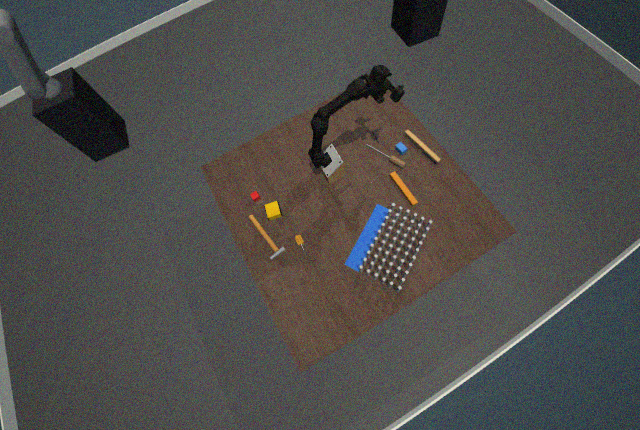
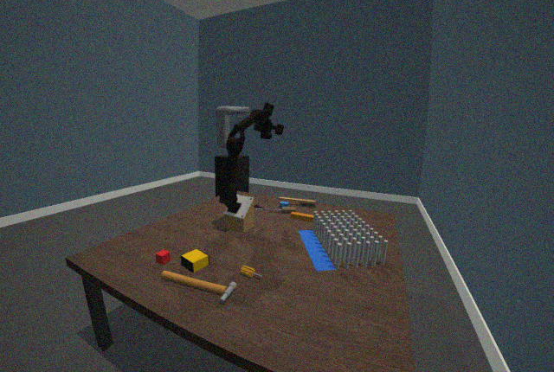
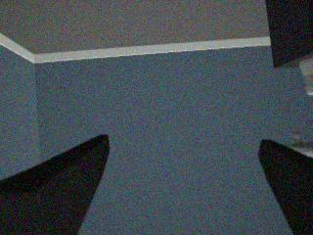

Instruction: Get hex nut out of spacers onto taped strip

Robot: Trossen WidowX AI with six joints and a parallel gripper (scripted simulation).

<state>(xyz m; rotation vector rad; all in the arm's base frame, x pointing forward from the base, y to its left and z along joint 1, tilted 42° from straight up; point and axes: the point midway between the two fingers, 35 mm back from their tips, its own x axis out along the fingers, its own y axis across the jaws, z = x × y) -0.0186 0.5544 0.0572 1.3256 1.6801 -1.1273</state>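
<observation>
Now: gripper tip 50 cm above the rod, 8 cm to the left of it and 7 cm short of it. Round my gripper tip: blue block 49 cm below, 9 cm ahead, 3 cm to the left; then orange bar 50 cm below, 32 cm ahead, 8 cm to the right; then blue taped strip 51 cm below, 47 cm ahead, 38 cm to the right.
</observation>
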